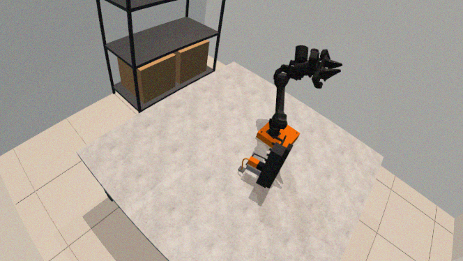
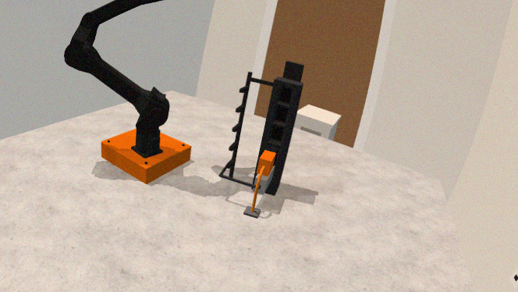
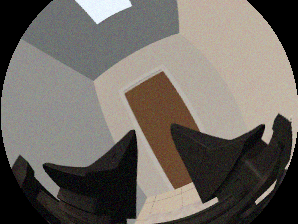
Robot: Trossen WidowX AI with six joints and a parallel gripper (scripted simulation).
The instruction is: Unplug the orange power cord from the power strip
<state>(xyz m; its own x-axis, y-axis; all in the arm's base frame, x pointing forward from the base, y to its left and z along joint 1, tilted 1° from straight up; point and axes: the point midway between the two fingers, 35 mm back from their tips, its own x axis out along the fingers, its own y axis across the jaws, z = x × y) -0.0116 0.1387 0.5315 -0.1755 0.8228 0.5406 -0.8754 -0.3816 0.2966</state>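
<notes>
Now: gripper tip 28 cm short of the orange plug, 6 cm to the left of it and 48 cm above it. From my gripper tip the other things lie so: grey end piece (30 cm ahead, 12 cm to the right, 59 cm below).
</notes>
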